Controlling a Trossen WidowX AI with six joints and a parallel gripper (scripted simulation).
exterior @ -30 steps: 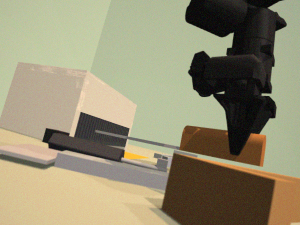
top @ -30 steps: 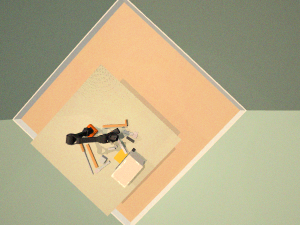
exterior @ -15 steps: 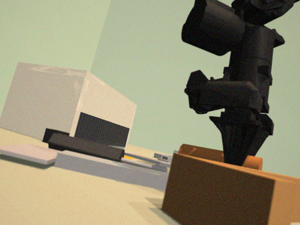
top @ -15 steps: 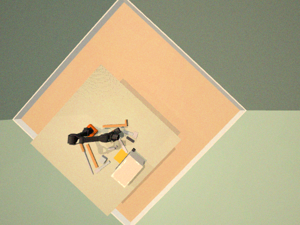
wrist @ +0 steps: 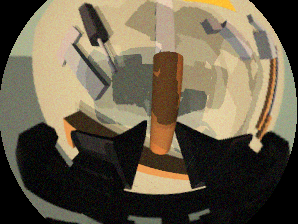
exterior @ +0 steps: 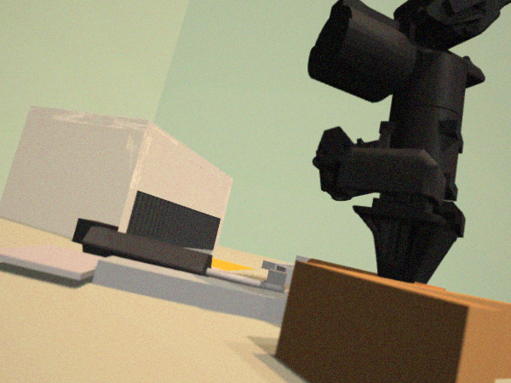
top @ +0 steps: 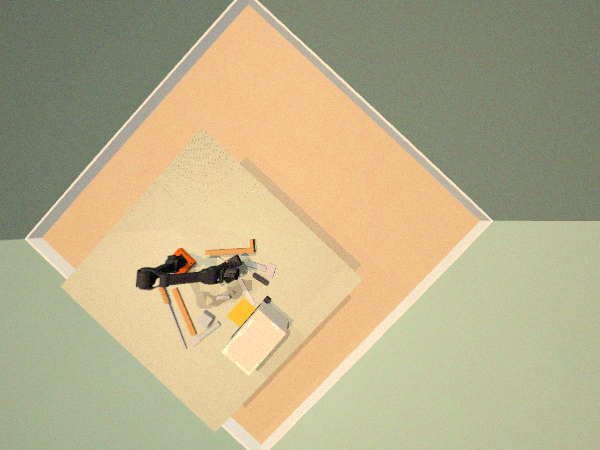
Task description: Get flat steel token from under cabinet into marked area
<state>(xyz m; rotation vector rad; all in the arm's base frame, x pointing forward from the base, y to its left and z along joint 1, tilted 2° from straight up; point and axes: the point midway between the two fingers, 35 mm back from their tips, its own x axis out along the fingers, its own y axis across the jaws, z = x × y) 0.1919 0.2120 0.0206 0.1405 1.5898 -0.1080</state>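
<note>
Right now my gripper tip is 140 mm short of the dark screwdriver and 70 mm to the right of it. From my gripper tip the other things lie so: token (440 mm ahead, 110 mm to the right, 10 mm below); orange stick (400 mm to the right, 50 mm ahead, 10 mm below).
</note>
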